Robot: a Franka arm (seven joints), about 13 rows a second.
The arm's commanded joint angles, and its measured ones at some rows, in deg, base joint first. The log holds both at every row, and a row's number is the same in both.
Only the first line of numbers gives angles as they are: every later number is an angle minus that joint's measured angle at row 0.
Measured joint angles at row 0:
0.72 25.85 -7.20 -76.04 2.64 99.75 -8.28
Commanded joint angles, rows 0 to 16:
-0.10 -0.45 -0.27 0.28 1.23 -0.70 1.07
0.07 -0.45 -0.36 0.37 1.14 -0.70 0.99
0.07 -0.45 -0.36 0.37 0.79 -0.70 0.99
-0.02 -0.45 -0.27 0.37 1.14 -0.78 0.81
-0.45 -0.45 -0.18 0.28 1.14 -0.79 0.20
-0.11 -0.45 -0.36 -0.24 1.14 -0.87 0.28
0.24 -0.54 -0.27 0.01 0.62 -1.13 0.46
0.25 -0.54 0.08 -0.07 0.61 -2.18 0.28
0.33 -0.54 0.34 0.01 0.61 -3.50 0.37
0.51 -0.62 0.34 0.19 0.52 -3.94 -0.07
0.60 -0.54 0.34 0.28 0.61 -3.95 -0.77
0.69 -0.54 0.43 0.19 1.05 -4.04 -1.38
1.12 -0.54 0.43 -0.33 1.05 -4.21 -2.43
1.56 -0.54 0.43 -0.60 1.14 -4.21 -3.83
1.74 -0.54 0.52 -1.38 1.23 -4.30 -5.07
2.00 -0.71 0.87 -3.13 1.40 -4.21 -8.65
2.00 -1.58 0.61 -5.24 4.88 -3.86 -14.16
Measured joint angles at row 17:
1.88 0.03 0.74 -1.55 0.71 -4.03 -7.29
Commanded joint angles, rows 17 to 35:
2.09 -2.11 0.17 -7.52 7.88 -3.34 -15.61
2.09 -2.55 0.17 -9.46 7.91 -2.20 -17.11
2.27 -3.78 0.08 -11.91 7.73 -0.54 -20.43
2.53 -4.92 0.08 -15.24 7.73 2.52 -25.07
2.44 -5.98 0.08 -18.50 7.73 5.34 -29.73
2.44 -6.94 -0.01 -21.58 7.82 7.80 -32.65
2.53 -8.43 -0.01 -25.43 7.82 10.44 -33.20
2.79 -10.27 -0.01 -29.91 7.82 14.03 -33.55
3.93 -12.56 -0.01 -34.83 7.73 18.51 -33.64
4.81 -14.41 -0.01 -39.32 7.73 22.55 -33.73
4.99 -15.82 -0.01 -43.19 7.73 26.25 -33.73
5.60 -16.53 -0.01 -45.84 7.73 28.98 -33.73
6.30 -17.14 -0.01 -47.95 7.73 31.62 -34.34
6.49 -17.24 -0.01 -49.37 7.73 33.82 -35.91
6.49 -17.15 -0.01 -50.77 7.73 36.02 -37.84
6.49 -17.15 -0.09 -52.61 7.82 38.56 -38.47
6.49 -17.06 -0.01 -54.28 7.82 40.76 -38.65
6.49 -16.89 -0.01 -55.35 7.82 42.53 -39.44
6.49 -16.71 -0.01 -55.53 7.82 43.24 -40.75
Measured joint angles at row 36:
6.16 -15.04 0.42 -53.08 6.54 41.12 -38.02
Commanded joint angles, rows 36 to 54:
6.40 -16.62 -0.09 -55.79 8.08 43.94 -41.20
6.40 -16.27 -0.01 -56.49 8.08 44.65 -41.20
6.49 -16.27 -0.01 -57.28 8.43 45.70 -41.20
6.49 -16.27 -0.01 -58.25 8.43 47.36 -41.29
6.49 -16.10 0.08 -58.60 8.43 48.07 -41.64
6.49 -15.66 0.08 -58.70 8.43 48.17 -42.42
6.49 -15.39 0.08 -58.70 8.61 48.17 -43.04
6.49 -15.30 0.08 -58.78 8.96 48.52 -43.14
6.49 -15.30 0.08 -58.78 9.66 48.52 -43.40
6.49 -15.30 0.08 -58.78 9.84 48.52 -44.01
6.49 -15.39 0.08 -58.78 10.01 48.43 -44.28
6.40 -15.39 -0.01 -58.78 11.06 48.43 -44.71
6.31 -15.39 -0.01 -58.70 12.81 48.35 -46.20
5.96 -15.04 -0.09 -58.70 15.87 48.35 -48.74
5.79 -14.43 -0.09 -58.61 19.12 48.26 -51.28
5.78 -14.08 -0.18 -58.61 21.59 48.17 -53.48
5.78 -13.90 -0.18 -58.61 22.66 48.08 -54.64
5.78 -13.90 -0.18 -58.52 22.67 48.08 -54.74
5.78 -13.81 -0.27 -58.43 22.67 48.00 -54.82
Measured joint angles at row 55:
5.90 -13.83 -0.20 -58.37 20.98 47.63 -53.20
